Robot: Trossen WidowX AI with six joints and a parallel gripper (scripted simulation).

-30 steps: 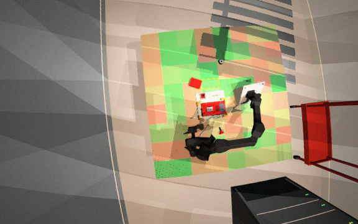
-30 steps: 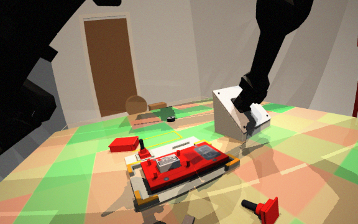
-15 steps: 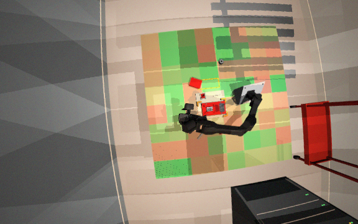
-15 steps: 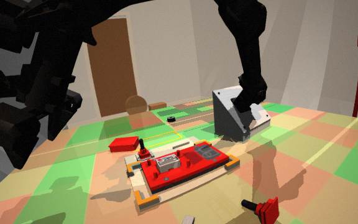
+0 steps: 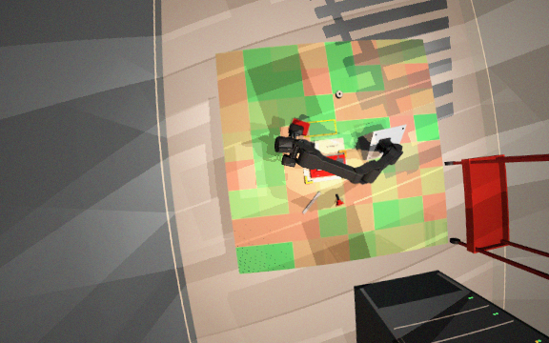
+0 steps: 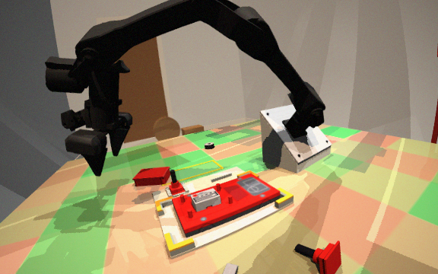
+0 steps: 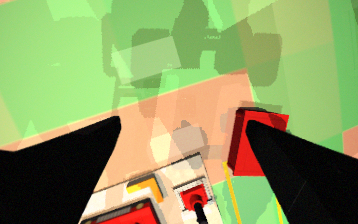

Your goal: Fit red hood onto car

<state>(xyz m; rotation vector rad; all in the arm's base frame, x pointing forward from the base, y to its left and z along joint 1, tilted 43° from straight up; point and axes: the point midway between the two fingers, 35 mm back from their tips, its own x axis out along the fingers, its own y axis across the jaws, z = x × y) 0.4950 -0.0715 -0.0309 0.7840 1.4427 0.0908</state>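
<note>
The red hood lies 100 mm to the right of my gripper tip, 100 mm behind it and 90 mm below it. From my gripper tip the other things lie so: white engine block: 170 mm behind, 140 mm to the left, 90 mm below; black ring: 360 mm behind, 250 mm to the right, 100 mm below; grey bar: 330 mm to the left, 100 mm below, 80 mm behind.
</note>
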